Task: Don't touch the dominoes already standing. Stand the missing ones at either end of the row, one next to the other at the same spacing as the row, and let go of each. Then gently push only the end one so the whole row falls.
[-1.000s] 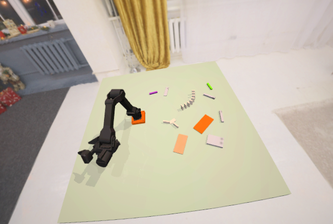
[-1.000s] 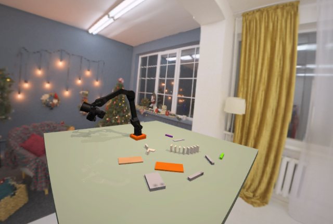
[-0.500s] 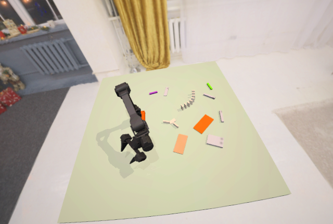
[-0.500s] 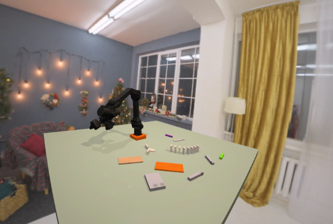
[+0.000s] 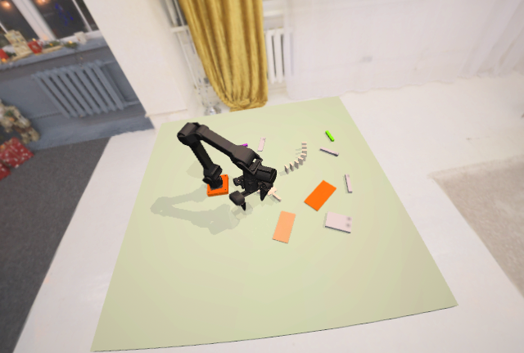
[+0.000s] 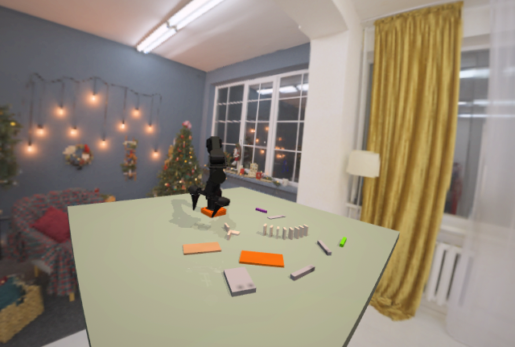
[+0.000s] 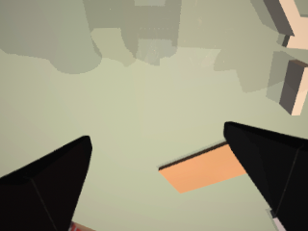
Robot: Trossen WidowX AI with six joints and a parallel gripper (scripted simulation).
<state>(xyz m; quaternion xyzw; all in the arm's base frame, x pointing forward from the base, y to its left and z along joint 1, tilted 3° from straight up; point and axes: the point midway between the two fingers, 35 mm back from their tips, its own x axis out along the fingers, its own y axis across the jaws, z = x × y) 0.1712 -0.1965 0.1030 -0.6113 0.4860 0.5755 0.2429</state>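
My gripper tip is 460 mm to the right of the purple stick and 80 mm above it. Round my gripper tip: pale grey block: 340 mm ahead, 130 mm to the right, 80 mm below; then orange plate: 320 mm ahead, 20 mm to the left, 90 mm below; then peach plate: 110 mm ahead, 90 mm to the right, 90 mm below.
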